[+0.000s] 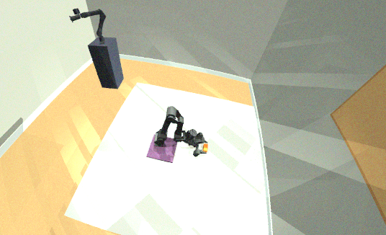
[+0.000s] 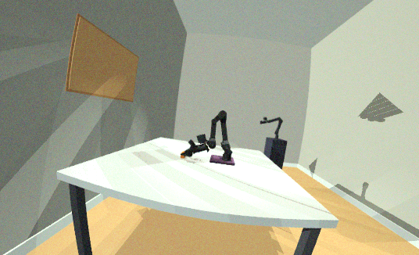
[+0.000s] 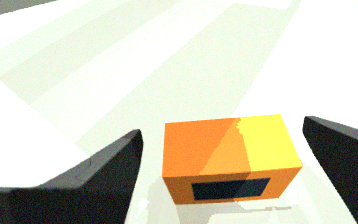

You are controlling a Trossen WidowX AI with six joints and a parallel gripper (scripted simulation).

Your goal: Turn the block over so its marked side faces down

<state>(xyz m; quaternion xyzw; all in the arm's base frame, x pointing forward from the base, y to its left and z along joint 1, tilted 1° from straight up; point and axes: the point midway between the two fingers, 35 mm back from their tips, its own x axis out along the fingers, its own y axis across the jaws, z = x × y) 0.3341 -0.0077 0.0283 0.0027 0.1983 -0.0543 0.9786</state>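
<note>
Now: the orange block 2 cm behind my gripper tip and 1 cm below it.
</note>
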